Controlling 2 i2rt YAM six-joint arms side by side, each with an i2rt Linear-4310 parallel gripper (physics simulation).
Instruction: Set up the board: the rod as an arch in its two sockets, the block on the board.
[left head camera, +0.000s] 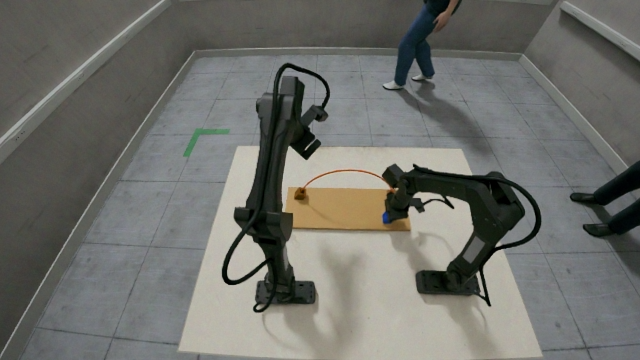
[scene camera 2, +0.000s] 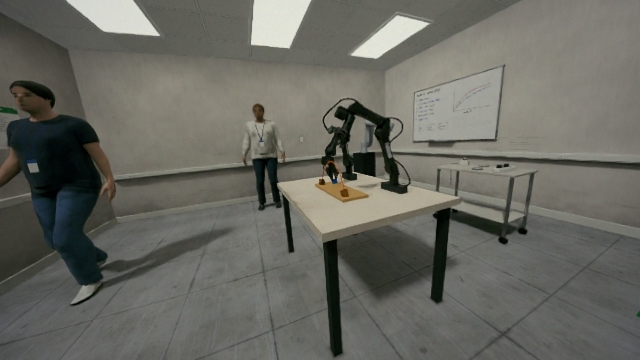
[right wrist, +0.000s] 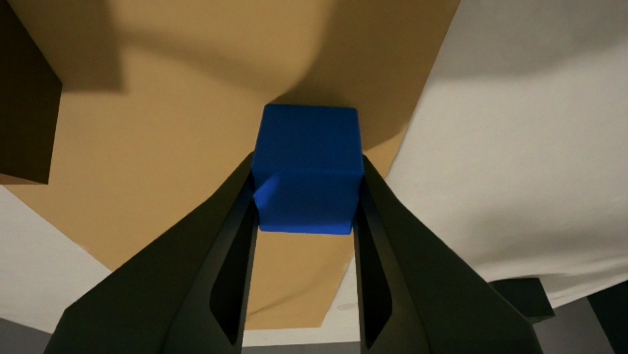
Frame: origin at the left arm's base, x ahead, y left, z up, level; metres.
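Where they show: left gripper, between the fingertips: (left head camera: 300, 144) (scene camera 2: 338, 146); right gripper, between the fingertips: (left head camera: 388, 217) (scene camera 2: 334, 181) (right wrist: 308, 164); left arm's base, origin of its link: (left head camera: 285, 291) (scene camera 2: 393, 185); right arm's base, origin of its link: (left head camera: 449, 282) (scene camera 2: 348, 174).
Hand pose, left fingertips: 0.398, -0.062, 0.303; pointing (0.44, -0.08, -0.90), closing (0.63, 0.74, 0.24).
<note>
Things, the pixels of their top centre, and the offset from my left fingertips, as dx, dy, dz. "spot": a spot on its surface instead. Level surfaces: height alone.
- orange rod, centre of its top: (left head camera: 345, 168) -0.018, -0.150, -0.108
- brown socket, a spot on its surface: (left head camera: 300, 193) (scene camera 2: 345, 189) spot: -0.022, +0.024, -0.277
- far socket, a spot on its surface: (right wrist: 27, 110) (scene camera 2: 324, 182) spot: -0.041, -0.363, -0.301
- blue block, centre of its top: (right wrist: 310, 218) (left head camera: 389, 215) (scene camera 2: 334, 178) -0.125, -0.332, -0.279
- pale table, height of its surface: dz -0.340
The orange rod (left head camera: 350, 170) stands as an arch over the tan board (left head camera: 340, 212) (scene camera 2: 356, 195) (right wrist: 175, 130). Its left end is at a brown socket (left head camera: 300, 193) (scene camera 2: 344, 192); the other end reaches the far socket (scene camera 2: 322, 181) (right wrist: 27, 110), hidden behind my right arm in the head camera. My right gripper (left head camera: 391, 218) (right wrist: 308, 164) is shut on the blue block (left head camera: 385, 218) (scene camera 2: 334, 181) (right wrist: 307, 150), upright at the board's right part. Whether the block touches the board is unclear. My left gripper (left head camera: 313, 149) is open, high above and behind the board's left part.
The pale table (left head camera: 350, 300) (scene camera 2: 390, 215) carries both arms. My right forearm spans the right side beside the arch. People stand beyond the table, and a cart (scene camera 2: 509, 200) stands at the right in scene camera 2.
</note>
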